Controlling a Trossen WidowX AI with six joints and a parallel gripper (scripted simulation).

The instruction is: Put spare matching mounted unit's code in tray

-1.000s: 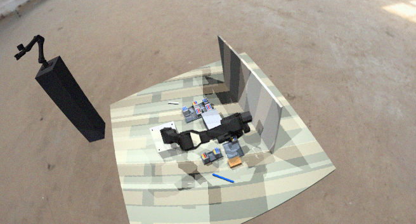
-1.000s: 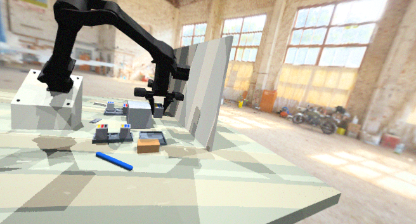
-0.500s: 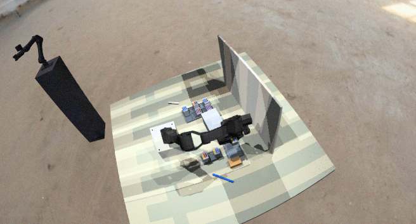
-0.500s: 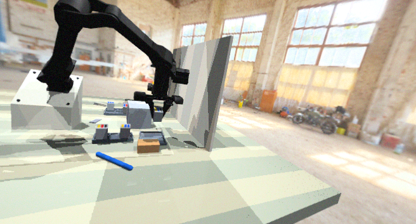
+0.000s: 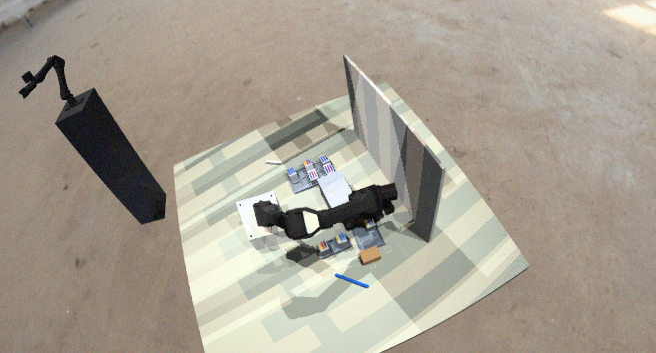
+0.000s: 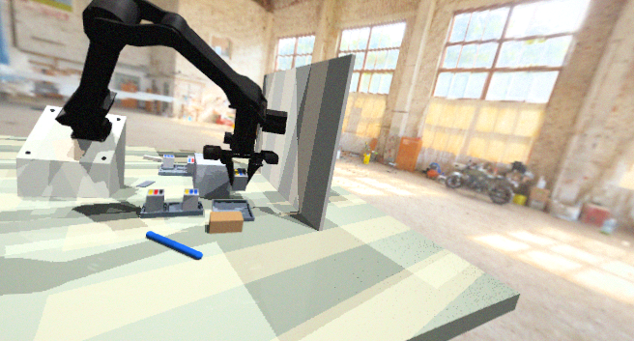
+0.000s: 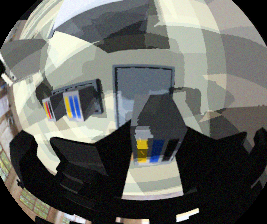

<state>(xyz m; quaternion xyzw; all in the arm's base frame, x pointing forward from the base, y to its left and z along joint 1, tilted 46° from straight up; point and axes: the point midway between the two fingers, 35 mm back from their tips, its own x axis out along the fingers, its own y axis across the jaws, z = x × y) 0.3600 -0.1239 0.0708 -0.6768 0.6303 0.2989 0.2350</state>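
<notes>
The dark tray is 7 cm below my gripper tip and 1 cm behind it. Also, from my gripper tip: mounted unit: 20 cm to the left, 8 cm behind, 2 cm below; then tall grey panel: 23 cm to the left, 16 cm ahead, 15 cm above; then blue stick: 17 cm to the right, 12 cm behind, 7 cm below.
</notes>
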